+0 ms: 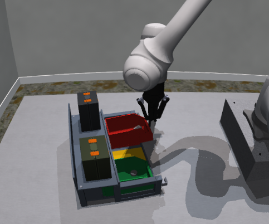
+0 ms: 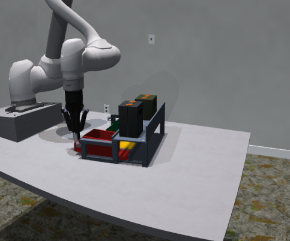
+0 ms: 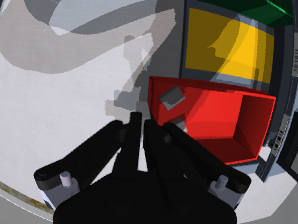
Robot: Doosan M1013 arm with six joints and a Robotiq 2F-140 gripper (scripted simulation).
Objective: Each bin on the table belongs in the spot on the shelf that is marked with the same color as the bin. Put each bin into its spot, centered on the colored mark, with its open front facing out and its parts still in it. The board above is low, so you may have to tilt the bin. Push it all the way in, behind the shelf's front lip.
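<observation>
Right now my hand is 9 cm short of the red bin and 2 cm to the right of it. The rest, counted from my hand: green bin: 26 cm to the left, 9 cm ahead, 1 cm below.
</observation>
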